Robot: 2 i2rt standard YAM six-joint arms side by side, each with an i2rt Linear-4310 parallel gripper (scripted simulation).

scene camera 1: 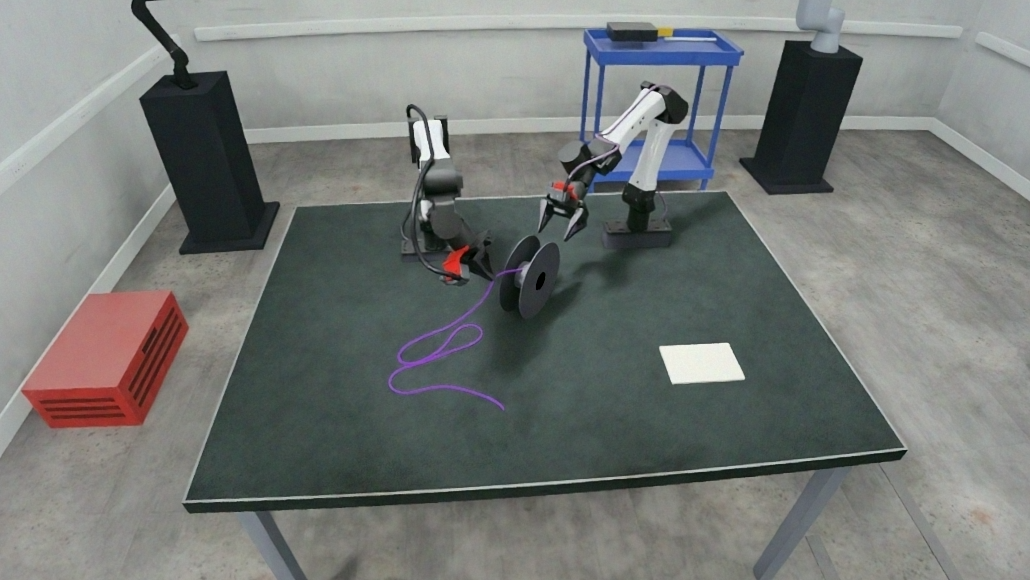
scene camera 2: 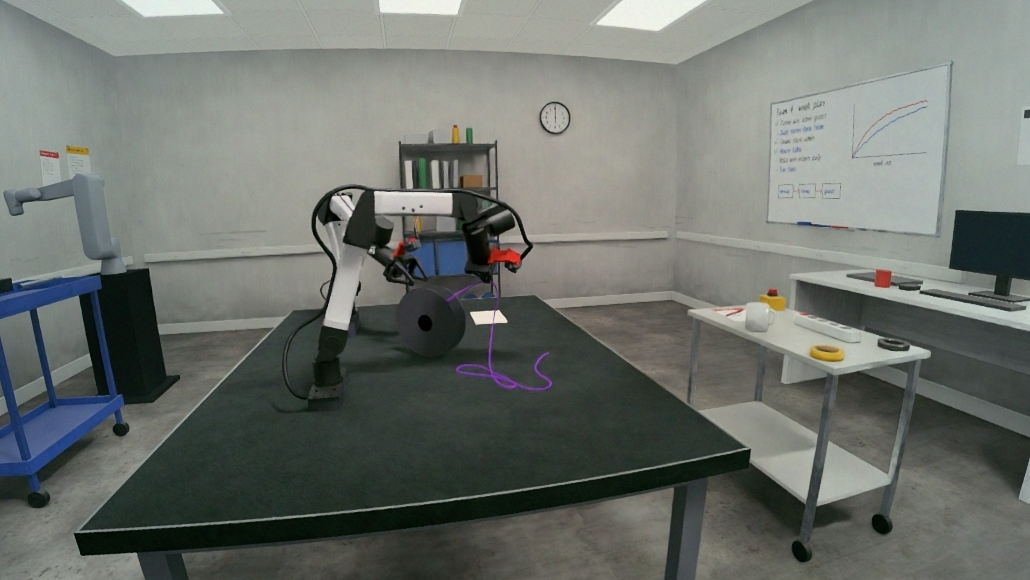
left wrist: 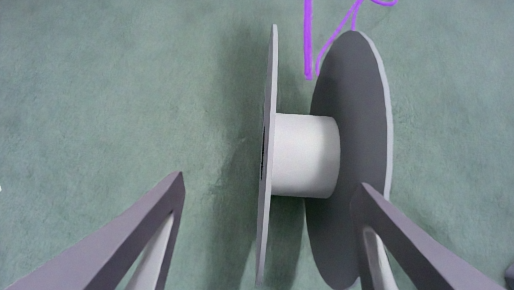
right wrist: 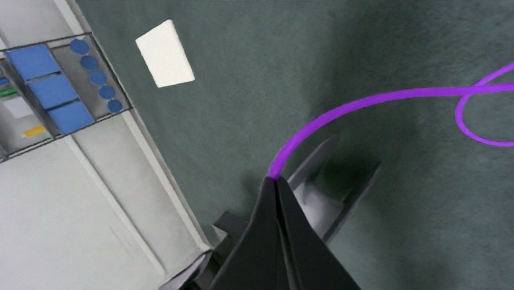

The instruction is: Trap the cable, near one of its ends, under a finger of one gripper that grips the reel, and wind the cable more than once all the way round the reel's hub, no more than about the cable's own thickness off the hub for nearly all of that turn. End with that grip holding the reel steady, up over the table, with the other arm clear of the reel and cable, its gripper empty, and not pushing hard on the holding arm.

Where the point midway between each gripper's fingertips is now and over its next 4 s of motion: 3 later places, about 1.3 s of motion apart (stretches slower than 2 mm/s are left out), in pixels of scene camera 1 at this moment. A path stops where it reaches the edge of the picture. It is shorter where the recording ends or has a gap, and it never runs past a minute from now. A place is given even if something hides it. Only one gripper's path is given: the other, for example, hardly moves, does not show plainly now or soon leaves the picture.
My right gripper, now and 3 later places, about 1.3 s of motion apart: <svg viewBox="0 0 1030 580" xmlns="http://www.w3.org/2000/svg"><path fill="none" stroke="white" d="M495 279L502 272L512 259L519 256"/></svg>
